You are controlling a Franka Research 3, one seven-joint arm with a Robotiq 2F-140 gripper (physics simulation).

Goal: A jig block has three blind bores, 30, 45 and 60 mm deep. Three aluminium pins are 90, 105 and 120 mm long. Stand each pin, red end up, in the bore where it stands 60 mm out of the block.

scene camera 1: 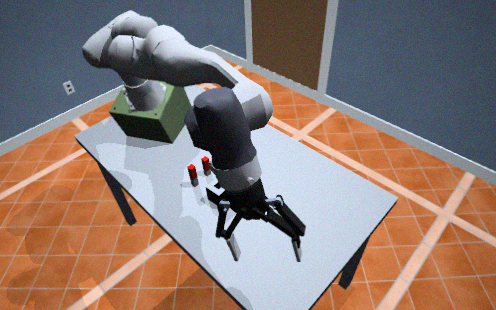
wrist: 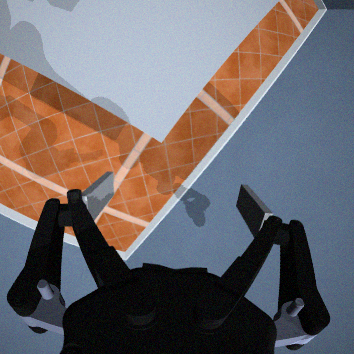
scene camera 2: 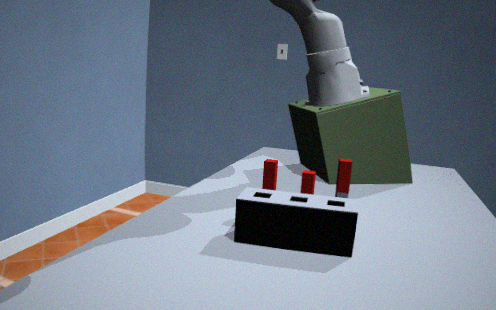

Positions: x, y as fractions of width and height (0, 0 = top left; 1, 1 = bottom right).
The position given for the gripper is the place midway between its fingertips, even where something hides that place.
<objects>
gripper: scene camera 1 0.54, 0.83; wrist 0.50, 0.54; not seen in scene camera 2 (out of frame)
</objects>
